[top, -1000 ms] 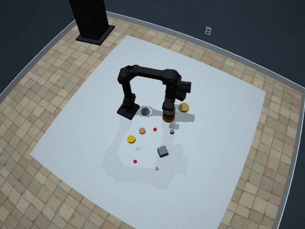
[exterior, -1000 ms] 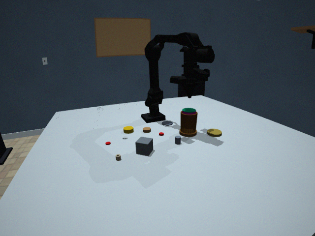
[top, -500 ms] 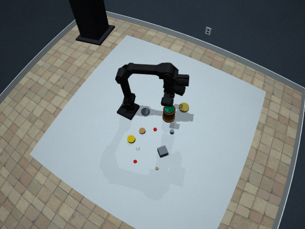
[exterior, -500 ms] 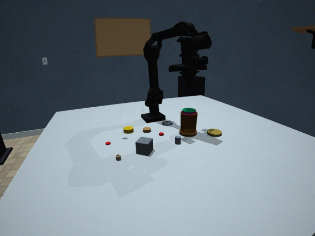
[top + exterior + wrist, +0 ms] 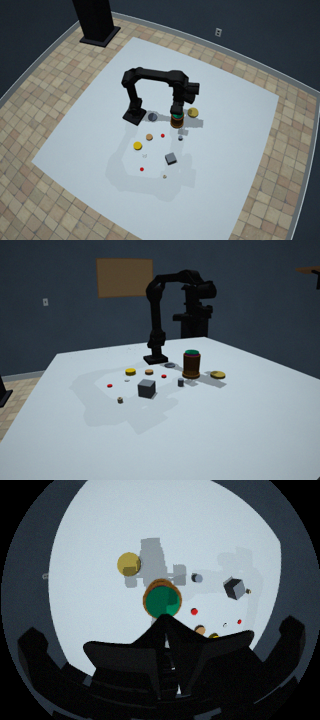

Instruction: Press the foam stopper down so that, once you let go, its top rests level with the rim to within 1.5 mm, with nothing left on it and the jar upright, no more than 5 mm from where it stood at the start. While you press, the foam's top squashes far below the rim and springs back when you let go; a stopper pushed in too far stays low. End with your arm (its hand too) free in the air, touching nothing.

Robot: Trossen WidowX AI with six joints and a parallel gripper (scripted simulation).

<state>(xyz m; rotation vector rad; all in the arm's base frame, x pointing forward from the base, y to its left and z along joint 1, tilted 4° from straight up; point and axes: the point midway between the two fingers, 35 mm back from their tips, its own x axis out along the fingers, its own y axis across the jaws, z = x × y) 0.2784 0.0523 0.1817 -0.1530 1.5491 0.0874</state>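
The green foam stopper lies 120 mm below my hand. Also, from my hand: small grey cylinder 210 mm below, 100 mm to the right, 50 mm ahead; then red button 220 mm below, 120 mm to the right, 50 mm behind; then olive disc 210 mm below, 100 mm to the left, 70 mm ahead.
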